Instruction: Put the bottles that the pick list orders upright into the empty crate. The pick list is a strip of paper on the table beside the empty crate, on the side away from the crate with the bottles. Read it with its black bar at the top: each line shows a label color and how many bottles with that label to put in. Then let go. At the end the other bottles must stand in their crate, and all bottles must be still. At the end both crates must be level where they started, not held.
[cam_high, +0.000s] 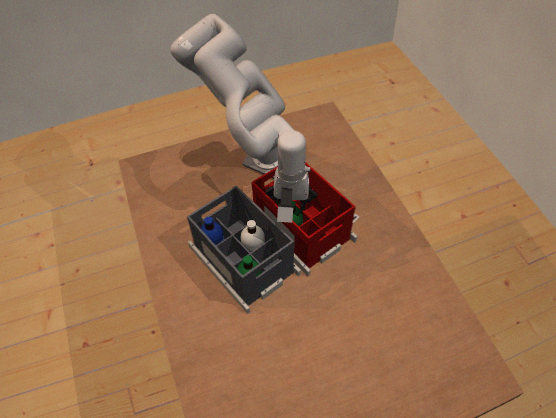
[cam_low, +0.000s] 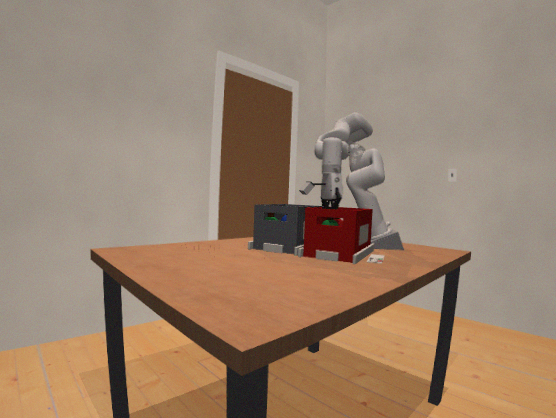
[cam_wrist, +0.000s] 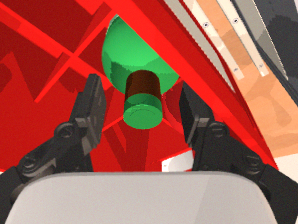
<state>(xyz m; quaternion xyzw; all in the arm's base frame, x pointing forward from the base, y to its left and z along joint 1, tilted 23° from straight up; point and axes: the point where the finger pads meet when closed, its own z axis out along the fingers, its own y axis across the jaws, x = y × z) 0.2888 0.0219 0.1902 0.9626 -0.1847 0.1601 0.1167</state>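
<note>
Now: the green bottle 7 cm below my hand. Also, from my hand: white bottle (3 cm ahead, 13 cm to the right, 7 cm below); red bottle (9 cm behind, 3 cm to the right, 7 cm below); red crate (2 cm behind, 4 cm to the left, 7 cm below).
</note>
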